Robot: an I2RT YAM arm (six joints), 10 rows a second.
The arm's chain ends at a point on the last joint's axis. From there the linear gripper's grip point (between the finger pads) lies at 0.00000 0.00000 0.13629 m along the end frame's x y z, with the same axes.
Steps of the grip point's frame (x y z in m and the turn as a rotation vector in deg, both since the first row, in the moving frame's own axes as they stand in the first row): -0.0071, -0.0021, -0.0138, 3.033, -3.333, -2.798; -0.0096, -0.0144, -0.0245, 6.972, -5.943, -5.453; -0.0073, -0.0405, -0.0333, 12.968, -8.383, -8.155; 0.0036, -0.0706, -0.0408, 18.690, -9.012, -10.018; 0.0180, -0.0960, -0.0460, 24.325, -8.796, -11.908
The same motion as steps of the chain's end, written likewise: 0.0010, 0.0049, -0.0134, 3.033, -3.333, -2.798; 0.0052, 0.0014, -0.0228, 6.972, -5.943, -5.453; 0.0145, -0.0115, -0.0284, 12.968, -8.383, -8.155; 0.0283, -0.0292, -0.0320, 18.690, -9.012, -10.018; 0.0440, -0.0426, -0.0324, 24.325, -8.796, -11.908
